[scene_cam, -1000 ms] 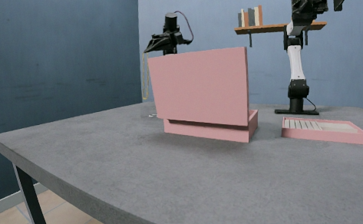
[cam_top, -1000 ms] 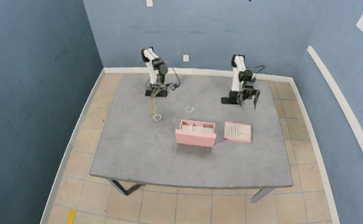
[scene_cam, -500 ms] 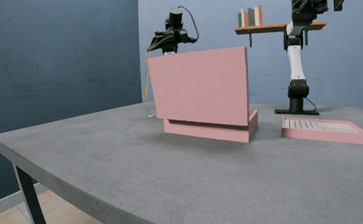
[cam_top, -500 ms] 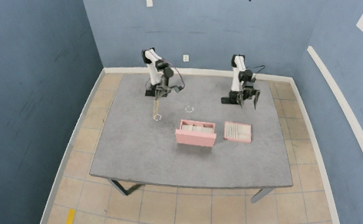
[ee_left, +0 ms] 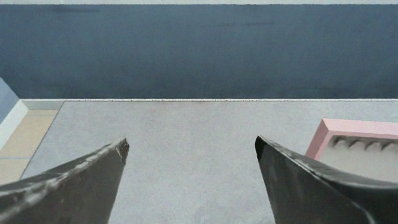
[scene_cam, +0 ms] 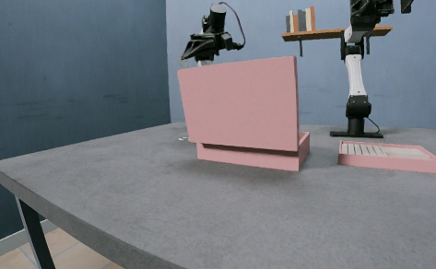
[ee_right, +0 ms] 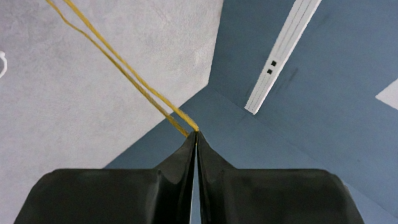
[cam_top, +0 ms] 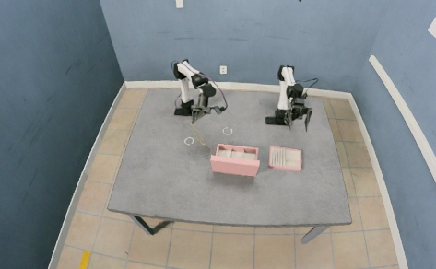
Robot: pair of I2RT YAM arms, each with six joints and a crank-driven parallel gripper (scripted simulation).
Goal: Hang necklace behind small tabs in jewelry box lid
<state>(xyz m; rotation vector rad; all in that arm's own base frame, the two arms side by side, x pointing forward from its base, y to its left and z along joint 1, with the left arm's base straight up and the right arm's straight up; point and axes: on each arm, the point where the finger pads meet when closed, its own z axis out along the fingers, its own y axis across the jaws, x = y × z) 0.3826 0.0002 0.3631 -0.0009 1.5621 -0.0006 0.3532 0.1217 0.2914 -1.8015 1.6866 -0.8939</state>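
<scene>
Right now my right hand is 60 mm short of the pink jewelry box, 260 mm to the right of it and 180 mm above it. The rest, counted from my right hand: pink tray: 20 mm behind, 580 mm to the left, 280 mm below.
</scene>
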